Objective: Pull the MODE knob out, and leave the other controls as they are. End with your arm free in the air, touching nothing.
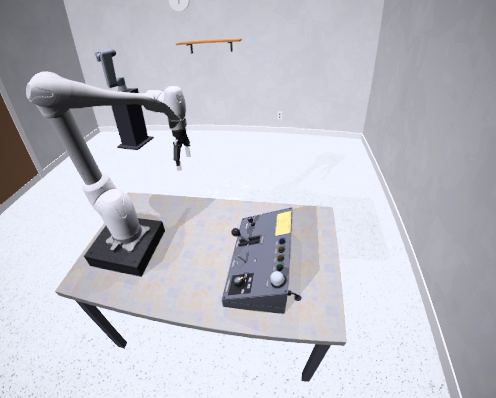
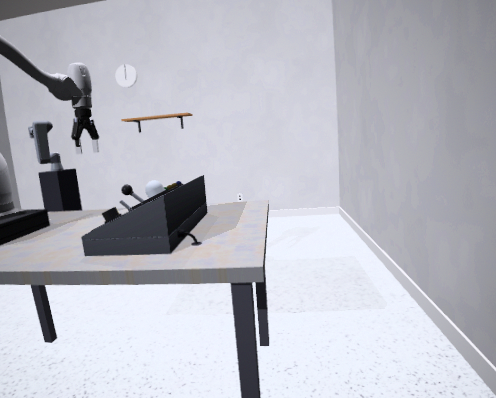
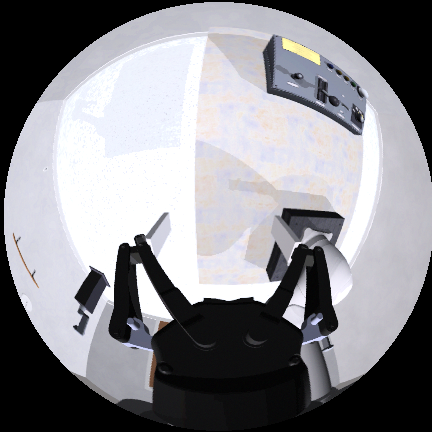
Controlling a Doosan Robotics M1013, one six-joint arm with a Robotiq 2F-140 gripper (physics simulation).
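Places are measured from the arm's base along level axes (x back, y right, z up), in millimetres.
Where they show: gripper, fingertip midpoint: (image 1: 184, 163) (image 2: 88, 153) (image 3: 221, 222); arm's base at its link origin: (image 1: 128, 236) (image 3: 309, 247).
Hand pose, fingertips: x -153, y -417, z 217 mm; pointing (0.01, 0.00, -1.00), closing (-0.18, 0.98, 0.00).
Things, the pixels of their top centre, and the offset from my fingertips. "pt": a spot on its surface instead. Level surfaces: height alone.
- dark knob at its top centre: (image 2: 109, 207) (image 1: 238, 278) (image 3: 362, 117) dx -494, dy +498, dz -167 mm
- white dome knob at a spot on its surface: (image 2: 154, 188) (image 1: 278, 282) pt dx -657, dy +503, dz -115 mm
- black ball-topped lever at its top centre: (image 3: 337, 99) (image 2: 126, 184) (image 1: 235, 229) dx -397, dy +272, dz -129 mm
- small black stick at its top centre: (image 3: 299, 72) (image 1: 251, 217) dx -433, dy +143, dz -160 mm
- yellow label at a spot on its surface: (image 1: 283, 223) pt dx -595, dy +155, dz -145 mm
- short cable at a spot on its surface: (image 2: 196, 243) (image 1: 297, 298) pt dx -738, dy +444, dz -292 mm
- table at its surface level: dz -294 mm
A grey sloped control panel (image 1: 268, 241) (image 2: 185, 216) (image 3: 280, 60) stands on the table. Its lettering is too small to read, so I cannot tell which control is marked MODE. A dark knob (image 1: 239, 280) (image 3: 357, 114) sits on a black plate at one end, near a white dome knob (image 1: 277, 278) (image 2: 154, 188) (image 3: 363, 92). A black ball-topped lever (image 1: 236, 232) (image 2: 127, 189) (image 3: 334, 101) and a small black stick (image 1: 251, 220) (image 3: 298, 76) are further along. My gripper (image 1: 183, 160) (image 2: 87, 147) (image 3: 221, 222) is open, empty and high in the air, well away from the panel, fingers pointing down.
A row of small coloured buttons (image 1: 280, 258) and a yellow label (image 1: 283, 223) (image 3: 301, 51) are on the panel. A short cable (image 1: 298, 297) (image 2: 196, 243) leaves its side. My arm's black base (image 1: 150, 250) stands on the table (image 1: 180, 300). A second arm's pedestal (image 1: 131, 120) stands behind.
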